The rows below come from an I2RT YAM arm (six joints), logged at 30 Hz.
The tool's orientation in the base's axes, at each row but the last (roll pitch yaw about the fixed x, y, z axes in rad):
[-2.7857, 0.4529, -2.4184]
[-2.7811, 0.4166, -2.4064]
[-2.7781, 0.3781, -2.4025]
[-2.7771, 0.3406, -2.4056]
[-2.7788, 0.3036, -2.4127]
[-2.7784, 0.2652, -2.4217]
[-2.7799, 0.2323, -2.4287]
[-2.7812, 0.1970, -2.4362]
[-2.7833, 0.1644, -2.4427]
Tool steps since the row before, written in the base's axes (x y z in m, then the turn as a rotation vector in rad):
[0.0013, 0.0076, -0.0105, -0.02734, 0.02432, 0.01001]
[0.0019, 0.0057, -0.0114, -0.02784, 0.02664, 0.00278]
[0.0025, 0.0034, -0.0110, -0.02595, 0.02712, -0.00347]
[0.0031, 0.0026, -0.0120, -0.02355, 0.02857, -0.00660]
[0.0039, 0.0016, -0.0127, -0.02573, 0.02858, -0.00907]
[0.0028, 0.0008, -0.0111, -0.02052, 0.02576, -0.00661]
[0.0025, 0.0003, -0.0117, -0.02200, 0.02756, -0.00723]
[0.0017, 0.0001, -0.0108, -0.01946, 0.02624, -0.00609]
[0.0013, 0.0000, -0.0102, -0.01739, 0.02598, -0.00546]
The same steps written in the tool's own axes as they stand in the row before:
[-0.0008, 0.0087, 0.0096, -0.00042, 0.03024, -0.02290]
[-0.0002, 0.0072, 0.0107, 0.00142, 0.03467, -0.01699]
[0.0002, 0.0050, 0.0107, 0.00213, 0.03610, -0.01064]
[0.0002, 0.0044, 0.0119, 0.00058, 0.03698, -0.00683]
[0.0000, 0.0034, 0.0129, 0.00286, 0.03901, -0.00560]
[0.0004, 0.0029, 0.0111, 0.00023, 0.03316, -0.00534]
[0.0007, 0.0029, 0.0116, 0.00032, 0.03556, -0.00559]
[0.0008, 0.0029, 0.0105, -0.00096, 0.03276, -0.00550]
[0.0007, 0.0028, 0.0099, -0.00246, 0.03119, -0.00533]

